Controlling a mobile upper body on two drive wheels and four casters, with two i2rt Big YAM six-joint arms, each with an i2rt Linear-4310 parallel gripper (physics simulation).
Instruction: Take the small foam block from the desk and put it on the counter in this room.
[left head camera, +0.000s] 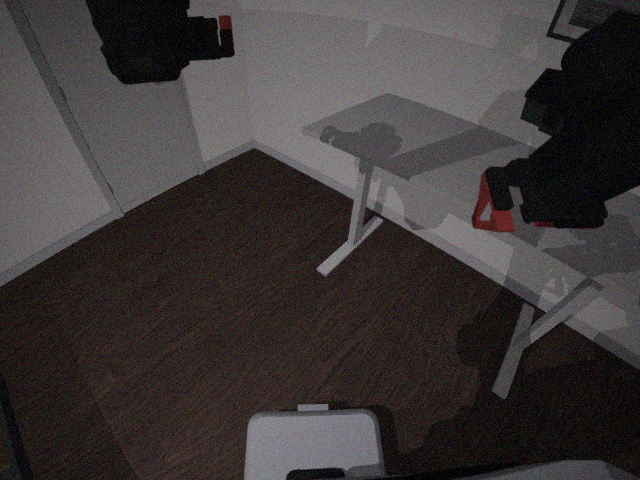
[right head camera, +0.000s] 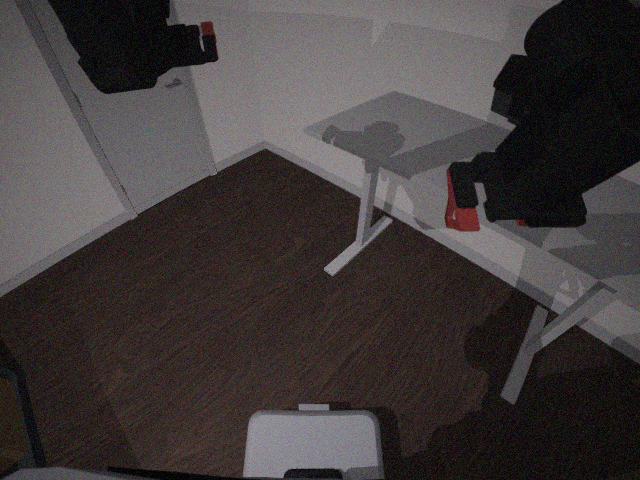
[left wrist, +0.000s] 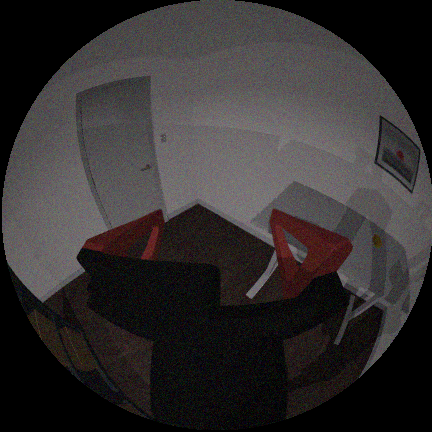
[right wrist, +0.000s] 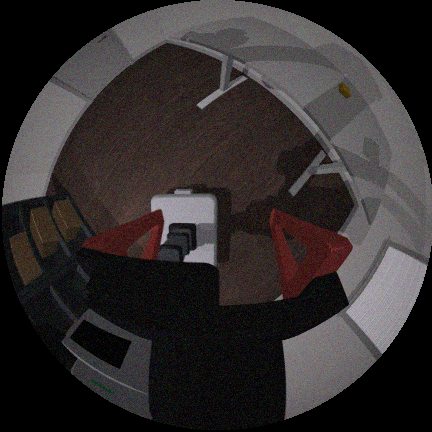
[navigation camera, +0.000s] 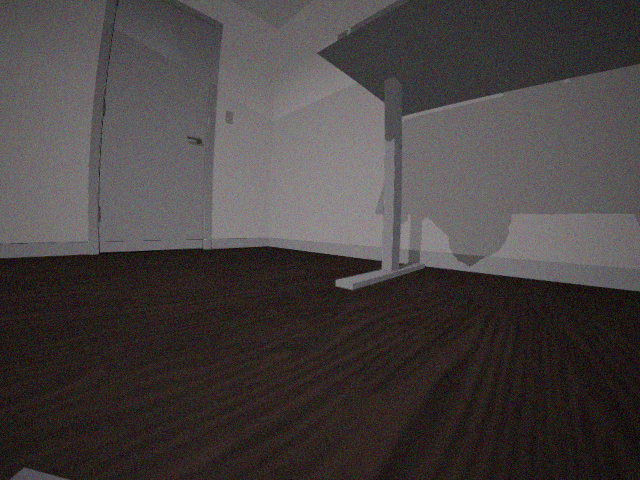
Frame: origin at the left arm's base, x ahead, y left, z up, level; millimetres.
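Seen in the pictures: left gripper, fingertip midpoint: (right head camera: 192, 40) (left wrist: 216, 214); right gripper, fingertip midpoint: (left head camera: 505, 222) (right head camera: 482, 221) (right wrist: 216, 214).
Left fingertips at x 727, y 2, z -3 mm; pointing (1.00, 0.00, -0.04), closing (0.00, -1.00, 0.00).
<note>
Offsets run from my left fingertips to a thing's top centre. "spot": to the spot under its first point. Level surfaces: height alone.
A small yellow block @(250 mm ahead, 1144 mm right, 412 mm down) (left wrist: 377, 241) (right wrist: 345, 90), likely the foam block, lies on the pale grey desk @(457 mm down) (left head camera: 382, 108) (right head camera: 392, 105) (left wrist: 300, 197), at the right of the left wrist view and the upper right of the right wrist view. I cannot pick it out in the head views. The navigation camera shows the desk's dark underside. My left gripper (left head camera: 225, 23) (right head camera: 207, 28) (left wrist: 216, 214) is open and empty, raised at the upper left, away from the desk. My right gripper (left head camera: 522, 224) (right head camera: 496, 223) (right wrist: 216, 214) is open and empty, high in front of the desk. No counter can be made out.
White T-shaped desk legs @(spot: 697 mm ahead, 519 mm right, 1031 mm down) (left head camera: 356, 206) (navigation camera: 391, 206) stand on the dark wood floor. A grey door (left head camera: 149, 118) (navigation camera: 155, 155) is at the left. A dark shelf rack (right head camera: 35, 434) with brown boxes (right wrist: 43, 232) stands at the lower left. My white base (left head camera: 312, 439) shows below.
</note>
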